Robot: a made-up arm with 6 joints.
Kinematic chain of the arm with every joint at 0, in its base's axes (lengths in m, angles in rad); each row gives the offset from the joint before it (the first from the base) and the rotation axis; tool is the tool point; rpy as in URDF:
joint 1: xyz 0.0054 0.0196 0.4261 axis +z
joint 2: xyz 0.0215 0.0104 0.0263 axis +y
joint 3: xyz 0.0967 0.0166 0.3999 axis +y
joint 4: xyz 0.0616 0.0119 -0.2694 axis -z
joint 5: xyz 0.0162 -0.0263 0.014 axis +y
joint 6: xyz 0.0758 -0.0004 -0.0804 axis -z
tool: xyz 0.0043 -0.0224 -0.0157 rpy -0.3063 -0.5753 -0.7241
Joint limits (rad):
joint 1: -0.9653..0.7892
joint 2: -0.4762..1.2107
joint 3: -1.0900..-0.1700
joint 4: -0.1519..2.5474
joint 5: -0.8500..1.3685
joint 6: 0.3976..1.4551
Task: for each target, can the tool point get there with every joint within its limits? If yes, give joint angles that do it. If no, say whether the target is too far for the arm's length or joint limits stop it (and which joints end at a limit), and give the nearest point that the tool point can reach.
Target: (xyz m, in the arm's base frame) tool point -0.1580 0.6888 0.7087
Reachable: no: joint limits stop it (at a limit: joint 1, joint 5) | nearest point 0.1743 0.3591 0.7087 | short by 0.468 m
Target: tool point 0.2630 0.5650 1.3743
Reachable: no: too far | nearest point 0.2387 0.2692 0.9917 | short by 0.484 m
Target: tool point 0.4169 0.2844 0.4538
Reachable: yes | joints 0.4182 0.4993 -1.0131 1.4813 1.0929 0.7900
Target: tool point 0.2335 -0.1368 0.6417
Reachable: yes | joints -0.3688 -0.2312 -0.4889 1.4533 -0.3286 1.3568
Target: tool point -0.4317 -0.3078 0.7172
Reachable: no: joint limits stop it (at a limit: joint 1, joint 2, joint 3, joint 5, joint 6) | nearest point -0.0118 -0.1385 0.6676 | short by 0.455 m
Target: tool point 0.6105 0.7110 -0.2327
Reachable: no: too far | nearest point 0.3977 0.4244 0.1515 | short by 0.524 m
